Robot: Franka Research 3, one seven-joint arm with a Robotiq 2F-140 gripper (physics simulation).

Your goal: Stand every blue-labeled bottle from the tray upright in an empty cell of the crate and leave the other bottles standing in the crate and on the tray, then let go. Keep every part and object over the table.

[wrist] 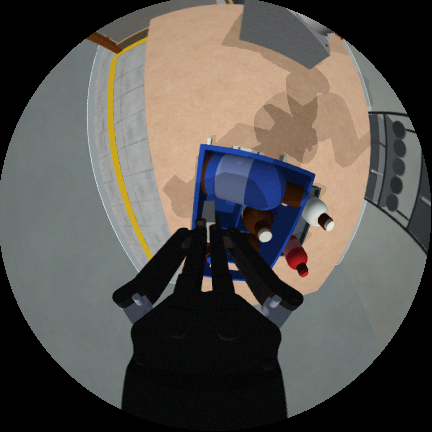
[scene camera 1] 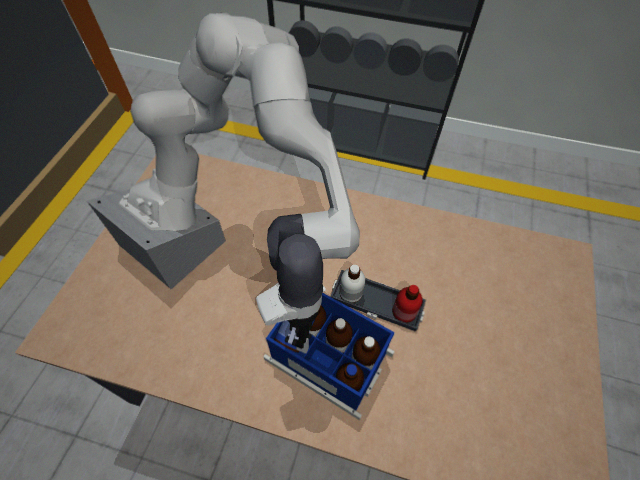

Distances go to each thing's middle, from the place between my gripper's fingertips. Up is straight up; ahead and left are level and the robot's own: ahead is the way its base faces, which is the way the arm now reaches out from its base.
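Scene:
There is the white bottle [scene camera 1: 352, 283], and counted from my hand it is 10 mm ahead, 90 mm below and 280 mm to the left. Going by their middles, of the things named here the white bottle is the nearest to my hand. The red bottle [scene camera 1: 409, 299] is 90 mm below my hand as well, but 180 mm ahead of it and 300 mm to the left of it.

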